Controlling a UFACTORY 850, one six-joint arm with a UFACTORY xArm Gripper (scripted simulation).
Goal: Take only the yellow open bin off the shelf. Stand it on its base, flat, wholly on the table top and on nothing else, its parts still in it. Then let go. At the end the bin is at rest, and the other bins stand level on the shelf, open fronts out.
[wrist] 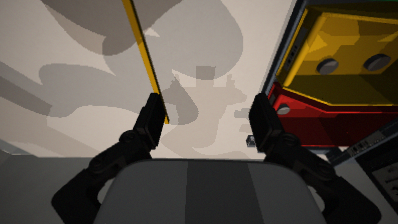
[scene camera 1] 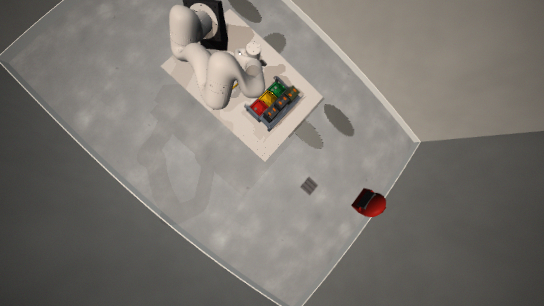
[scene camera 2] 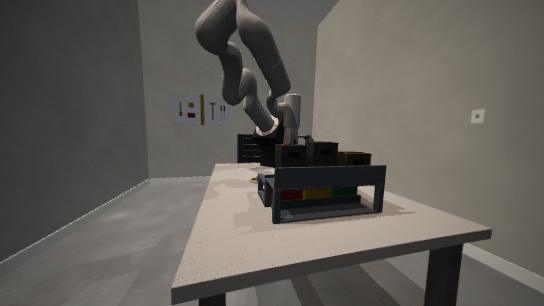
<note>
In view: my gripper point(wrist: 206, 104) and a yellow bin point(wrist: 351, 41).
</note>
